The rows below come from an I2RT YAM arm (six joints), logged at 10 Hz.
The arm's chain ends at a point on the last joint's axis. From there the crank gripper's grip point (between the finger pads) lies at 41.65 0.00 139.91 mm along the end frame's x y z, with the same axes.
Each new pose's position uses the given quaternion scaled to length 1; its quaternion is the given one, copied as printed.
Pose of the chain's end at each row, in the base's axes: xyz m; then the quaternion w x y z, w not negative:
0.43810 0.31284 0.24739 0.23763 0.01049 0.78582 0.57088
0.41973 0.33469 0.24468 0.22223 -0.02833 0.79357 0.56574
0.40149 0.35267 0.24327 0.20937 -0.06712 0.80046 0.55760
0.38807 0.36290 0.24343 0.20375 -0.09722 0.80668 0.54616
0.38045 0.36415 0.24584 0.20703 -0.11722 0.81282 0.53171
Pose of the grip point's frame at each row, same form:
0.45509 0.44966 0.19942 0.23763 0.01049 0.78582 0.57088
0.42712 0.47068 0.19212 0.22223 -0.02833 0.79357 0.56574
0.40029 0.48675 0.18555 0.20937 -0.06712 0.80046 0.55760
0.38180 0.49446 0.18049 0.20375 -0.09722 0.80668 0.54616
0.37316 0.49311 0.17782 0.20703 -0.11722 0.81282 0.53171

